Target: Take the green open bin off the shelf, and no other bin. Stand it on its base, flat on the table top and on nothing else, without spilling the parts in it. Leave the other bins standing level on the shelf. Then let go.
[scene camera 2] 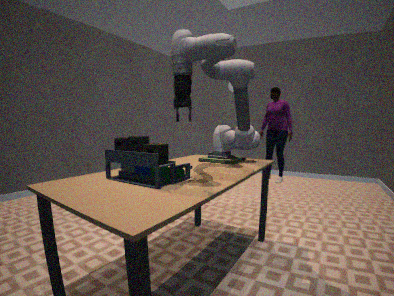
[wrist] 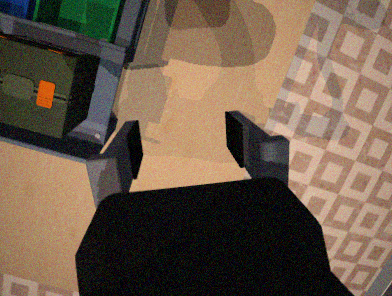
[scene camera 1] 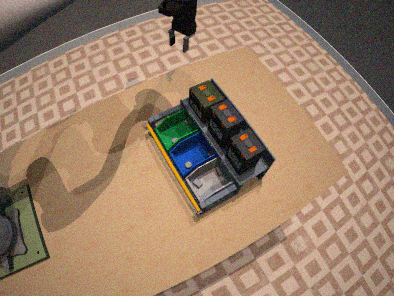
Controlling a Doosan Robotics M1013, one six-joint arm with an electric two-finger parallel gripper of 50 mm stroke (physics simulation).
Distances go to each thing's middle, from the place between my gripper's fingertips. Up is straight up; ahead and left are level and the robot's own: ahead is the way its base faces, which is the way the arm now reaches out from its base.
Right now my hand is 26 cm above the green open bin (scene camera 1: 173, 126), 16 cm to the left of it and 7 cm past it. Round my hand: grey bin (scene camera 1: 212, 183) (38 cm to the right, 26 cm below, 4 cm behind); then blue bin (scene camera 1: 194, 149) (27 cm to the right, 26 cm below, 6 cm behind).
